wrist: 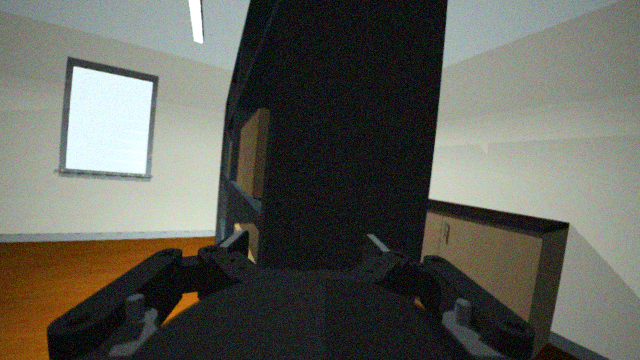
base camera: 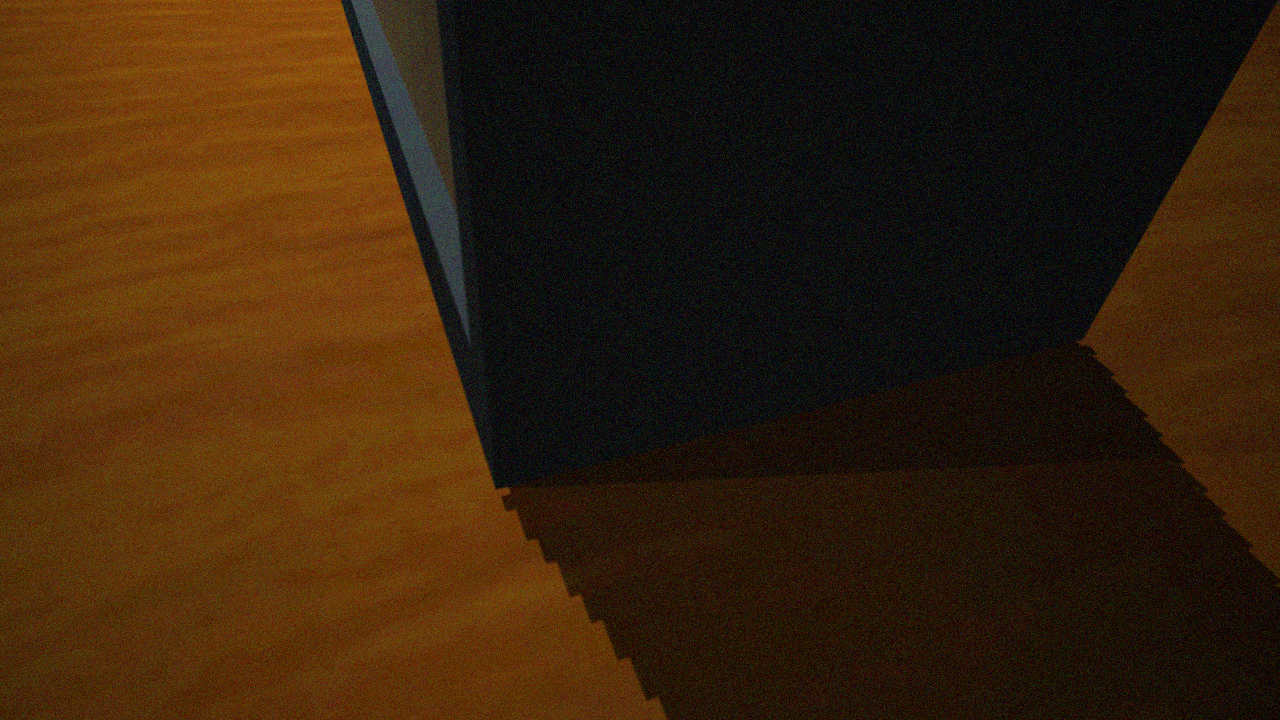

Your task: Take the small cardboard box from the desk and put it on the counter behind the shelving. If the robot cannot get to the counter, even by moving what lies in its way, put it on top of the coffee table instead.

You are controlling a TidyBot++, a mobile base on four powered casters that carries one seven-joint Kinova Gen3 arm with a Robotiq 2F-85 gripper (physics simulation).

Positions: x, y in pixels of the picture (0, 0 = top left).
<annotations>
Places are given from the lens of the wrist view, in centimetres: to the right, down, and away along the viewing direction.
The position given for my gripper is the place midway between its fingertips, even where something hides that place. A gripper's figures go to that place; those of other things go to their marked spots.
my gripper (wrist: 306, 245): -1, 5, 15
counter cabinet (wrist: 518, 259): 121, 49, 120
window (wrist: 108, 117): -254, -75, 234
The marked spots on the counter cabinet and the window are 411 cm apart.
</annotations>
